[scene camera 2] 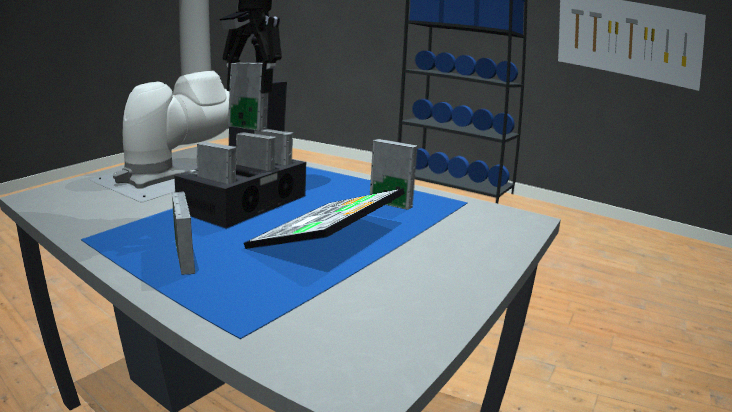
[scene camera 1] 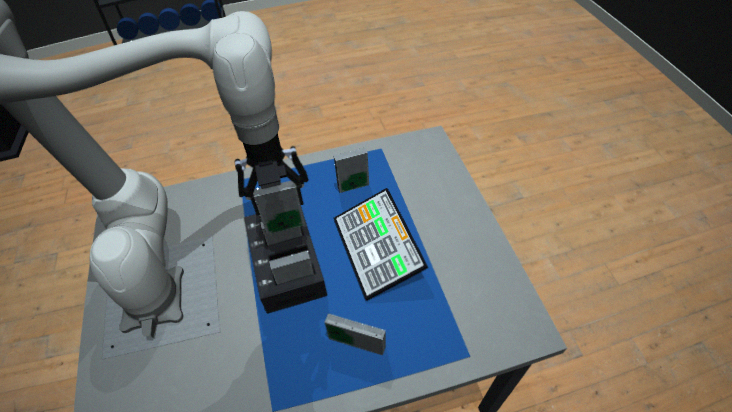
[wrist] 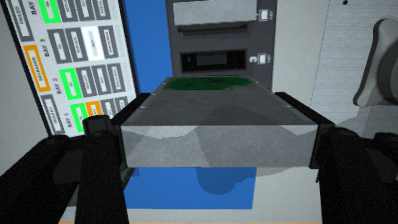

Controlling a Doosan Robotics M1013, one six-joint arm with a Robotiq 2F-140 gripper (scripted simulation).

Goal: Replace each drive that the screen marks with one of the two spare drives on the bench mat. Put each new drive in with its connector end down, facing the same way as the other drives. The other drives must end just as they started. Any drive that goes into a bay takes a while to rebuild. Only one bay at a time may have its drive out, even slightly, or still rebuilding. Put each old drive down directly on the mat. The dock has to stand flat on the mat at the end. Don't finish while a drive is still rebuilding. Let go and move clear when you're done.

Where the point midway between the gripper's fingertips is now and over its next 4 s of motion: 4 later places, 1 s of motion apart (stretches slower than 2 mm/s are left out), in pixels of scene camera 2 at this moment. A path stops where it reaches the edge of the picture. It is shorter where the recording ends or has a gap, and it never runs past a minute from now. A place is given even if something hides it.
The gripper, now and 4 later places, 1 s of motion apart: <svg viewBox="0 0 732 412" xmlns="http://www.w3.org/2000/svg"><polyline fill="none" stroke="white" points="248,91 238,92 237,104 236,125 236,132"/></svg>
